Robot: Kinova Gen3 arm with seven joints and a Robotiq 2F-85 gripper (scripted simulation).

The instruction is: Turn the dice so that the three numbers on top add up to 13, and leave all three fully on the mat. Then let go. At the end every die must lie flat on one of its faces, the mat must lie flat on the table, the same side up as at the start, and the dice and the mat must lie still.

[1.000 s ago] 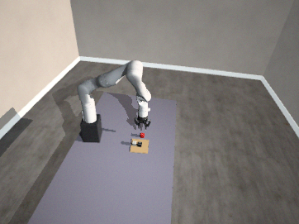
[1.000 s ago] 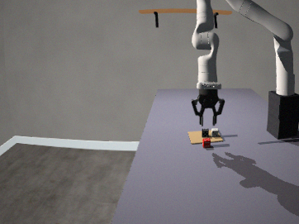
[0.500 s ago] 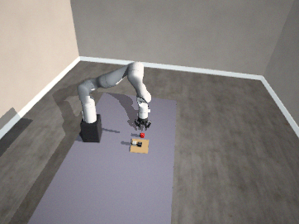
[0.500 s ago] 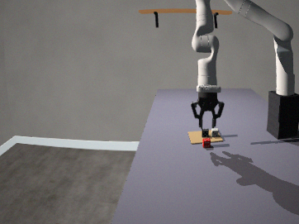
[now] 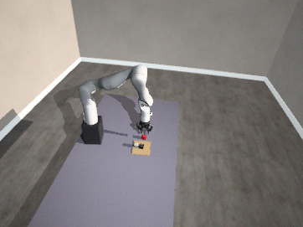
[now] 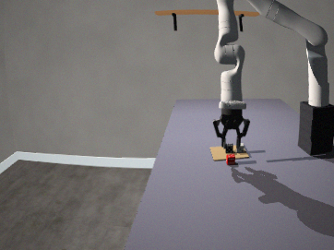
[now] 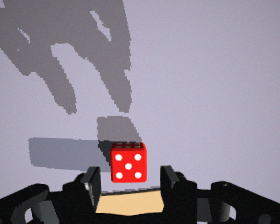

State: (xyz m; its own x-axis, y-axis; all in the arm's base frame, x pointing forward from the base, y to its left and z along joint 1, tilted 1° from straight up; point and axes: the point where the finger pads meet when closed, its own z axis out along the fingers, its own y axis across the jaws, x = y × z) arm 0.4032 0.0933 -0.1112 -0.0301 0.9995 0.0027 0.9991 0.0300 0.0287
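Now: the red die 6 cm below my hand. From my hand the other things lie so: black die 10 cm to the right, 6 cm below; then tan mat 11 cm to the right, 7 cm below; then white die 10 cm to the right, 6 cm below, 5 cm behind.
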